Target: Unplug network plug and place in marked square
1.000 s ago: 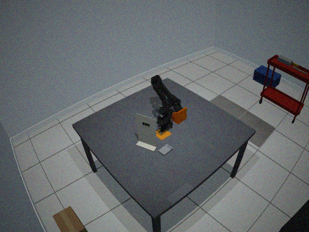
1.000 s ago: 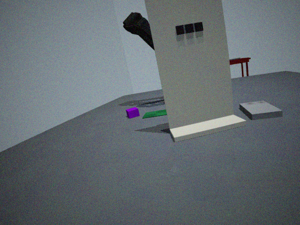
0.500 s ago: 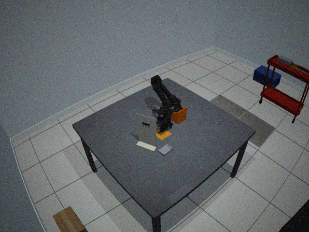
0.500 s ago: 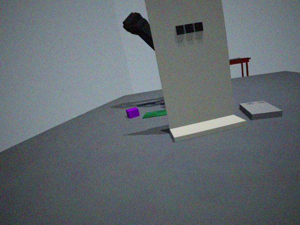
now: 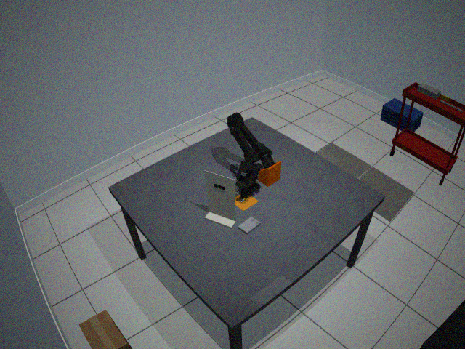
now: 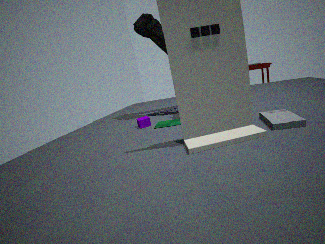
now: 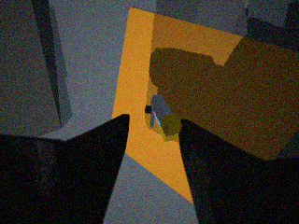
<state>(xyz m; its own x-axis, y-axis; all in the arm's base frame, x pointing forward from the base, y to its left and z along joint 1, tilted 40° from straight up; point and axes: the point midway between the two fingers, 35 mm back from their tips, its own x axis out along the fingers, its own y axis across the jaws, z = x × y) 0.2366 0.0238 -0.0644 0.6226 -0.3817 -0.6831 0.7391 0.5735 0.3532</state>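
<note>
Now: gripper tip 10 mm above the yellow plug. Also, from my gripper tip: flat grey box: 90 mm ahead, 180 mm to the left, 10 mm below; then orange marked square: 10 mm behind, 20 mm below; then green patch: 30 mm ahead, 140 mm to the right, 20 mm below.
</note>
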